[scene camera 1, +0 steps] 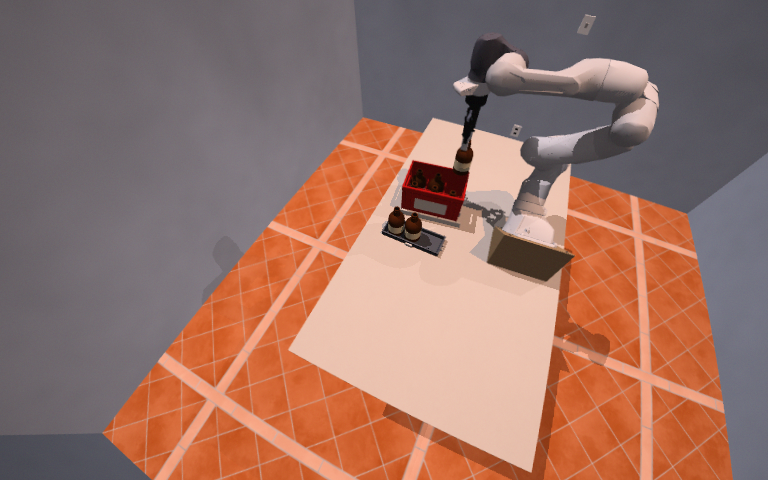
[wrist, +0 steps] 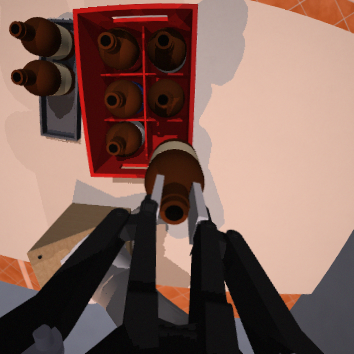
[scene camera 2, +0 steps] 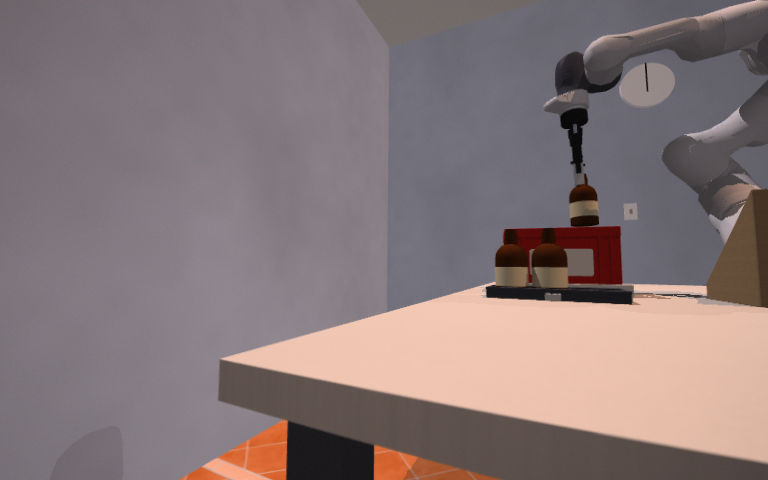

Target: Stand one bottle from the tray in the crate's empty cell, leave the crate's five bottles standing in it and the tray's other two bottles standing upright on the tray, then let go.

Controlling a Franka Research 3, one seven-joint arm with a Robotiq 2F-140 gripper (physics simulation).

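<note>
My gripper (scene camera 1: 465,144) (scene camera 2: 578,176) (wrist: 175,189) is shut on the neck of a brown bottle (scene camera 1: 462,160) (scene camera 2: 583,206) (wrist: 172,170). The bottle hangs about upright, its base near the height of the crate's rim, at the empty corner cell. The red crate (scene camera 1: 432,195) (scene camera 2: 608,254) (wrist: 85,100) holds five standing bottles; in the wrist view the empty cell (wrist: 165,131) shows partly, the held bottle hiding the rest. Two bottles (scene camera 1: 395,220) (scene camera 1: 414,227) (scene camera 2: 510,266) (scene camera 2: 549,266) (wrist: 45,37) (wrist: 42,78) stand upright on the dark tray (scene camera 1: 436,246) (scene camera 2: 600,296) (wrist: 60,122).
The tray lies alongside the crate's long side. A brown wedge-shaped block (scene camera 1: 526,257) (scene camera 2: 739,271) (wrist: 75,225) stands by the arm's base. The crate's walls and inner dividers rise around the cells. The pale table (scene camera 1: 430,328) (scene camera 2: 453,350) (wrist: 270,125) carries everything.
</note>
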